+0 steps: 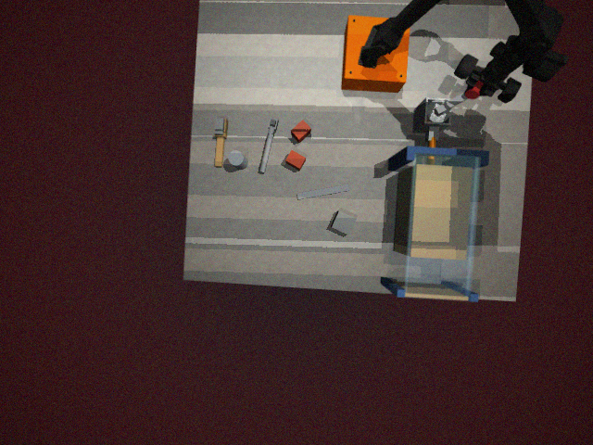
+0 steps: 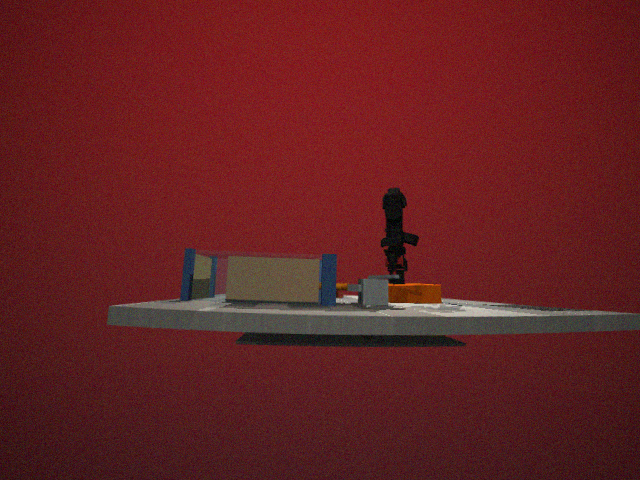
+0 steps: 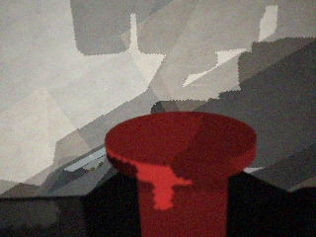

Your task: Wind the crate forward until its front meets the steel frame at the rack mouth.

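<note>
My gripper tip is 220 mm short of the blue frame, 50 mm to the left of it and 10 mm above it. Also, from my gripper tip: grey crank handle 30 mm to the right, 20 mm ahead, 10 mm below; winch 80 mm to the right, 80 mm below, 50 mm ahead; red knob 20 mm above.
</note>
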